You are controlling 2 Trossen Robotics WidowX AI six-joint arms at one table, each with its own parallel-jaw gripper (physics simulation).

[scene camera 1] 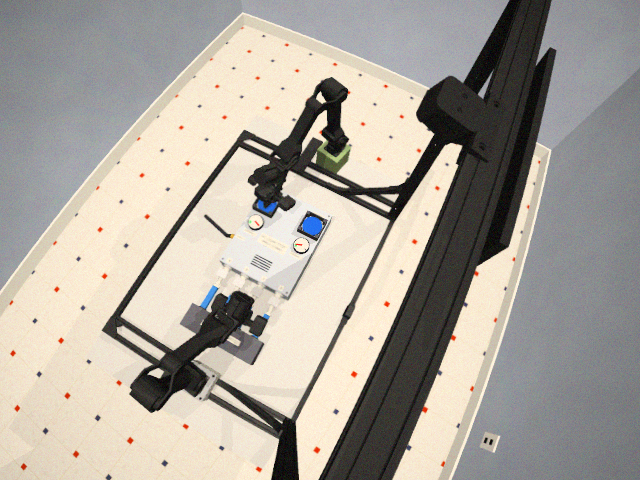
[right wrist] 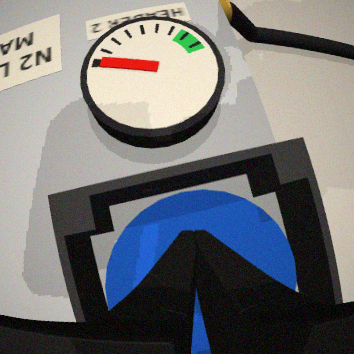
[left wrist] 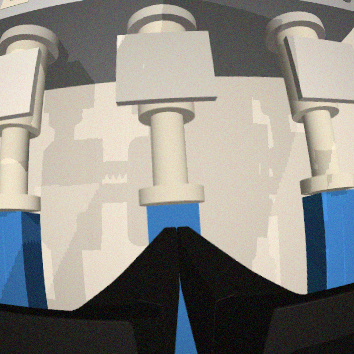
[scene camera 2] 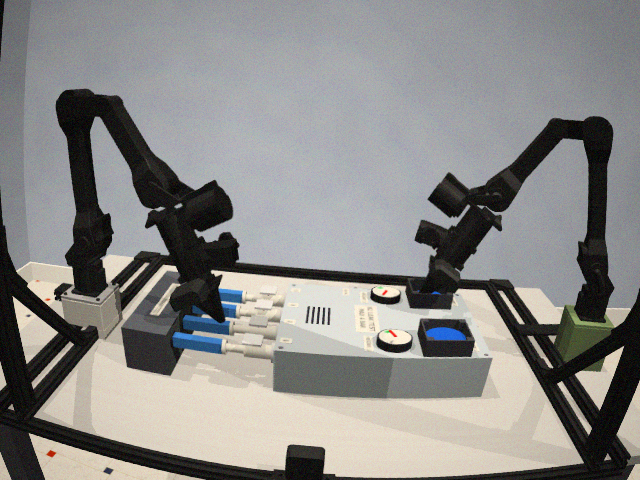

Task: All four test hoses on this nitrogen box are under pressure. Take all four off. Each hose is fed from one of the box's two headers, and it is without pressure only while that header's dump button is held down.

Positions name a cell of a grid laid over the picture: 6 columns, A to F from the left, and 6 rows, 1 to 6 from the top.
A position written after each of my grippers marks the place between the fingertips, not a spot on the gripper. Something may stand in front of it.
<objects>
my right gripper: scene camera 1 C3; right wrist D5; scene camera 2 D4; not seen in the left wrist view (out of frame)
</objects>
